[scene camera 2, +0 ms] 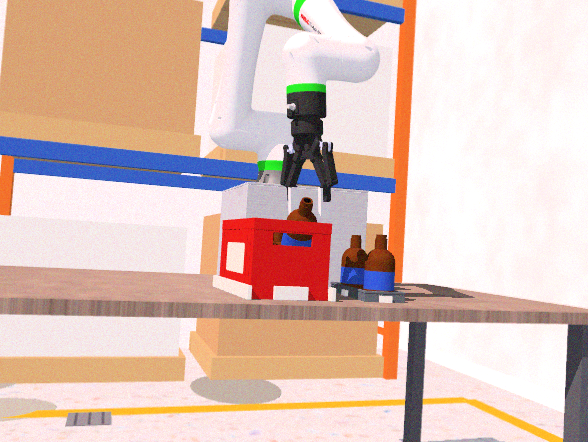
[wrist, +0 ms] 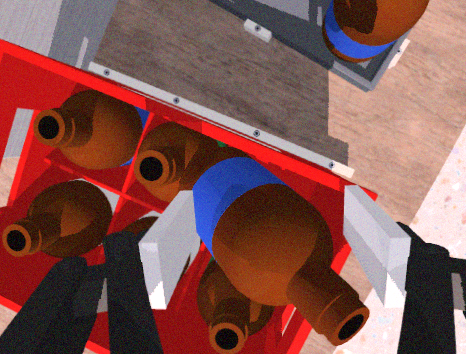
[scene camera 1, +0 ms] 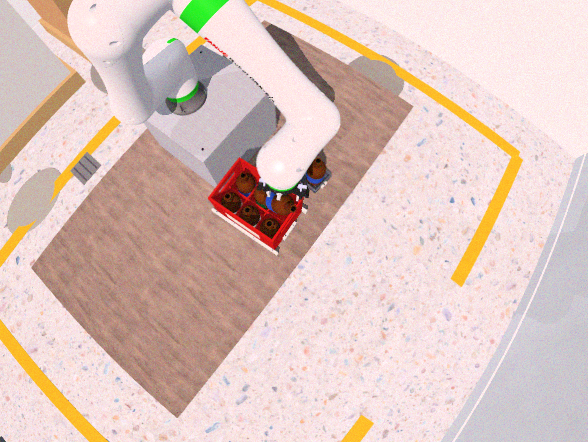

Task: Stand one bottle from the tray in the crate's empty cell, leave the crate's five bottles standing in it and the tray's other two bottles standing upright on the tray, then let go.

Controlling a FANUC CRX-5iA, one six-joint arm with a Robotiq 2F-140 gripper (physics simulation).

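The red crate stands on the table. A blue-labelled brown bottle is tilted in its end cell at the tray side and sits higher than the others, its neck above the rim; its base is hidden. Other brown bottles stand lower in the other cells. My gripper is open above the tilted bottle, a finger to each side of it in the wrist view. Two bottles stand upright on the grey tray.
The tray stands close beside the crate. The robot's grey pedestal rises behind the crate. The wooden table carries crate and tray. Shelving with an orange post and large boxes stands behind the arm.
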